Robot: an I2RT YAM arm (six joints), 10 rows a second.
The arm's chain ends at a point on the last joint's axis. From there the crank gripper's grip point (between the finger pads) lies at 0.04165 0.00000 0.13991 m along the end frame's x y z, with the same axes.
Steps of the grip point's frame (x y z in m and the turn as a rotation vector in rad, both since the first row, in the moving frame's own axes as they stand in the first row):
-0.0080, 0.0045, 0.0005, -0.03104, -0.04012, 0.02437
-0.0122, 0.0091, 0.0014, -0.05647, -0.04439, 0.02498
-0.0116, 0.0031, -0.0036, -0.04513, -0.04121, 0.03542
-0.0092, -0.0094, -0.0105, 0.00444, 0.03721, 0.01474
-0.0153, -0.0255, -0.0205, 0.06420, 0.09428, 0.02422
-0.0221, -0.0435, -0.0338, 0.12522, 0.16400, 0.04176
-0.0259, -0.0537, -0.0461, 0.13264, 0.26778, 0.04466
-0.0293, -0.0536, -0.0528, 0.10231, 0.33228, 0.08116
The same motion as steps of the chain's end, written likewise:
-0.0023, -0.0008, -0.0010, -0.03104, -0.04012, 0.02437
-0.0058, 0.0002, -0.0001, -0.05647, -0.04439, 0.02498
-0.0057, -0.0046, -0.0050, -0.04513, -0.04121, 0.03542
-0.0144, -0.0094, -0.0089, 0.00444, 0.03721, 0.01474
-0.0284, -0.0178, -0.0157, 0.06420, 0.09428, 0.02422
-0.0446, -0.0287, -0.0242, 0.12522, 0.16400, 0.04176
-0.0617, -0.0388, -0.0290, 0.13264, 0.26778, 0.04466
-0.0730, -0.0455, -0.0311, 0.10231, 0.33228, 0.08116

